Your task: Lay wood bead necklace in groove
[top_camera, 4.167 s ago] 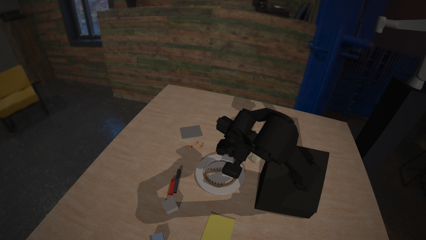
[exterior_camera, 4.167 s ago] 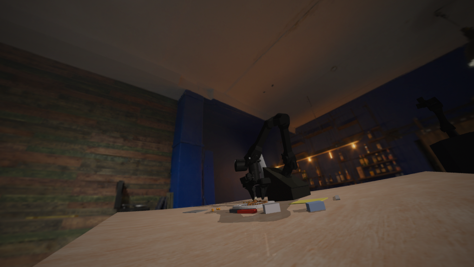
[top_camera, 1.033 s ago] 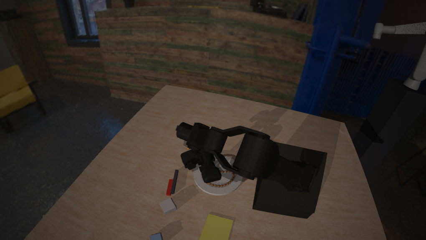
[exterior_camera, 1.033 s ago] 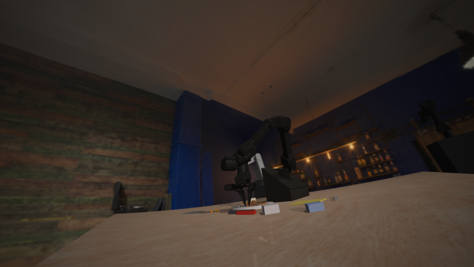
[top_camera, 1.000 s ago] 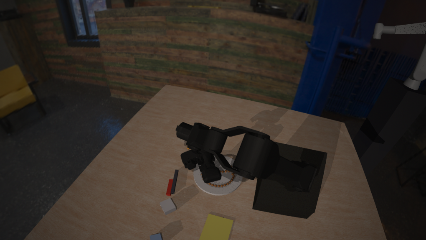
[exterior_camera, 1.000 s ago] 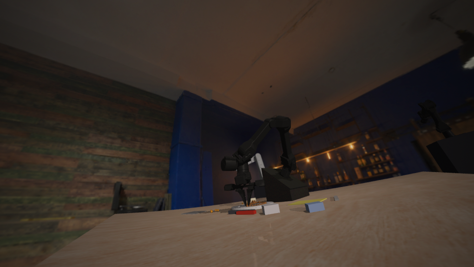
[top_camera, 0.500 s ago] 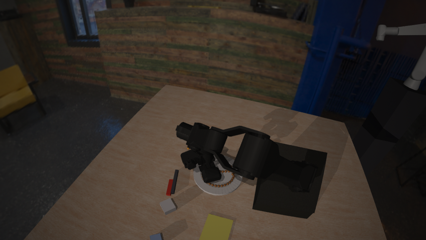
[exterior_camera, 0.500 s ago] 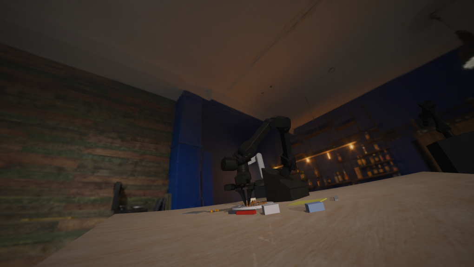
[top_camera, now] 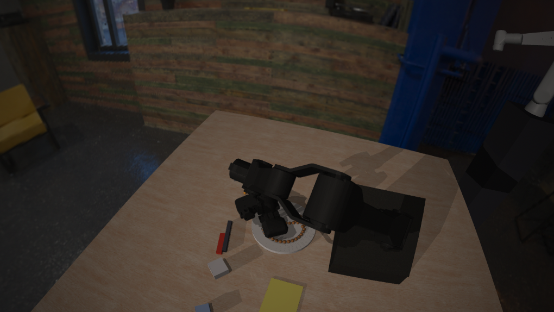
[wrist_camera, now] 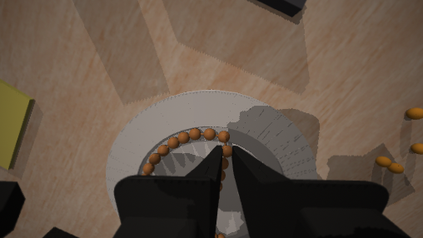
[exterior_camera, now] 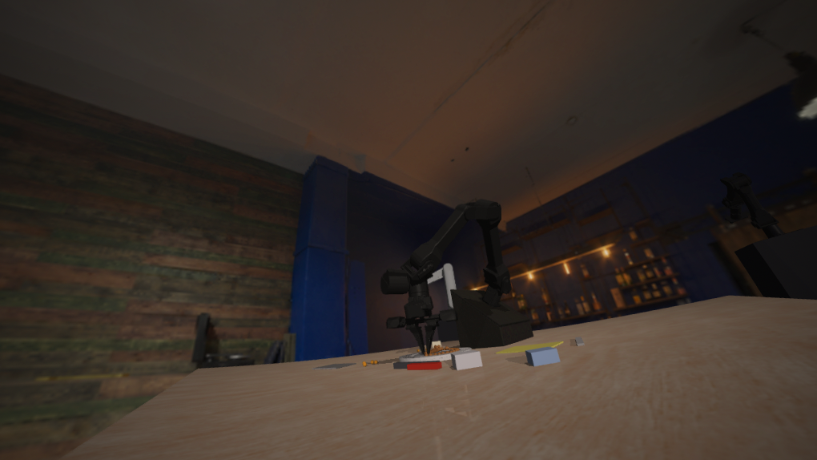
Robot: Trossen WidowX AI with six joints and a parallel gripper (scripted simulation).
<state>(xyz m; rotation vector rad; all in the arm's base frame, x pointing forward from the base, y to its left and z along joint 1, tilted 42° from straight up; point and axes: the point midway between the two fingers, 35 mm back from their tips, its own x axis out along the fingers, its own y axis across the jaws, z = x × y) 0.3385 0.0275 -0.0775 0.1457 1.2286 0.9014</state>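
Now: gripper tip 50 mm past the round white bead board, 20 mm to the left of it and 10 mm above it. Also, from my gripper tip: grey block 180 mm to the left, 90 mm ahead; then dark bar 110 mm ahead, 90 mm to the left, 10 mm below; then pale cube 190 mm behind, 130 mm to the right.
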